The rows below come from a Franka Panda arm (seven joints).
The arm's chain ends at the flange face. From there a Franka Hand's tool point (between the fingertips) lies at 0.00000 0.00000 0.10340 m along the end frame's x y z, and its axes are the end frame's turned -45 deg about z.
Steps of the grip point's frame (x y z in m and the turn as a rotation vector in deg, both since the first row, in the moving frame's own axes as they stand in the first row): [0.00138, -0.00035, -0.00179, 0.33, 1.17, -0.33]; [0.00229, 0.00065, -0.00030, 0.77, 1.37, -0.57]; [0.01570, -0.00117, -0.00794, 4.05, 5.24, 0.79]
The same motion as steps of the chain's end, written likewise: [-0.00034, 0.00069, -0.00177, 1.06, 0.59, -0.33]; [0.00133, 0.00157, -0.00026, 1.51, 0.42, -0.57]; [0.00868, -0.00011, -0.00725, 6.57, 0.84, 0.79]
